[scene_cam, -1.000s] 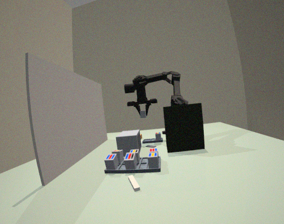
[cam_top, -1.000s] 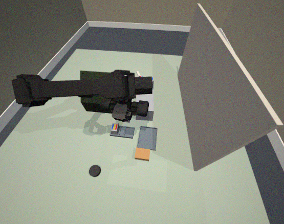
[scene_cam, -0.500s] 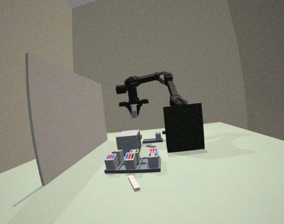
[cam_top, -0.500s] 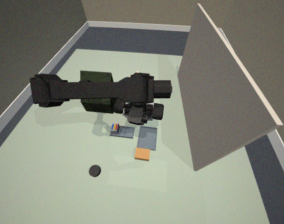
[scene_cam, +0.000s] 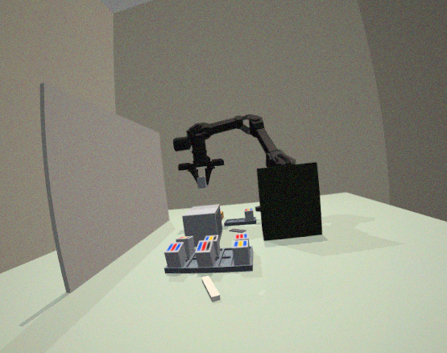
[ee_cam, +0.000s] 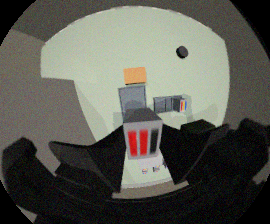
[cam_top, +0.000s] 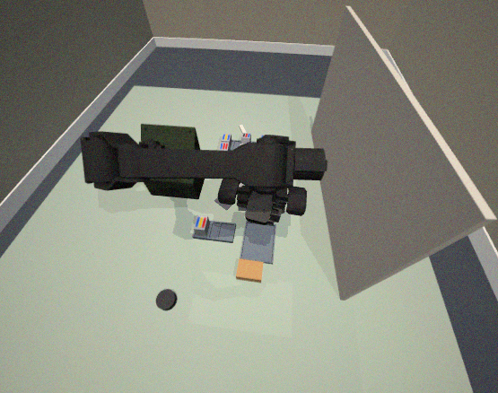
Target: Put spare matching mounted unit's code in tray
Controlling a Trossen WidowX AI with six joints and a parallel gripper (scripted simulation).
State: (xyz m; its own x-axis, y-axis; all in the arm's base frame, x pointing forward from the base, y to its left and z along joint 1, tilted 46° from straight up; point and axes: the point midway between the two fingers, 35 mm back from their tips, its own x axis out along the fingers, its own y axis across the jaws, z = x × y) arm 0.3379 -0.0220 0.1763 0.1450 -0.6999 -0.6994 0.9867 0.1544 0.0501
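Now: gripper tip 170 mm above the grey tray. The rest, counted from my gripper tip: mounted unit (60 mm behind, 190 mm to the left, 120 mm below); rack (140 mm behind, 160 mm below); tall grey panel (190 mm ahead, 230 mm to the left, 60 mm above).
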